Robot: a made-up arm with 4 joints.
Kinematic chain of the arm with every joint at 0, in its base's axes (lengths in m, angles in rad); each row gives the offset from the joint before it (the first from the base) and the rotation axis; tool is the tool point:
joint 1: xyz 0 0 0.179 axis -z
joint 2: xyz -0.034 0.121 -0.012 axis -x
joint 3: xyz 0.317 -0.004 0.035 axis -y
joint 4: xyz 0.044 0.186 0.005 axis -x
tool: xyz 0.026 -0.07 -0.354
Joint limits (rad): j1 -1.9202..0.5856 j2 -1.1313..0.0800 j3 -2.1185..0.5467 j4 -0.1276..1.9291
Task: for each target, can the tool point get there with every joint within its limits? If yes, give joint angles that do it. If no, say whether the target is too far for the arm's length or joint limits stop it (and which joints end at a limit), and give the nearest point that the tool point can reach.
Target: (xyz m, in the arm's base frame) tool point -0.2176 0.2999 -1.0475
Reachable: no: too far | nearest point -0.2216 0.3054 -0.1714 | short by 0.876 m
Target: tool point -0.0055 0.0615 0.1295
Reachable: yes | joints -0.5684 -0.1234 -1.5943 0.5791
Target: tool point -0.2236 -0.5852 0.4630
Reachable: no: joint limits stop it (at a limit: joint 1, joint 4) | nearest point -0.2348 -0.1503 0.3215 | short by 0.457 m
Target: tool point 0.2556 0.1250 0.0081
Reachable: yes | joints -0.3458 -0.6936 -0.7810 1.1638
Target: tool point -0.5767 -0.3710 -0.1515
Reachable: no: joint limits stop it (at a limit: joint 1, joint 4) | nearest point -0.3782 -0.0692 0.0170 | short by 0.399 m
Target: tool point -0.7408 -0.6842 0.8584
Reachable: no: too far | nearest point -0.2540 -0.1527 0.3140 | short by 0.903 m
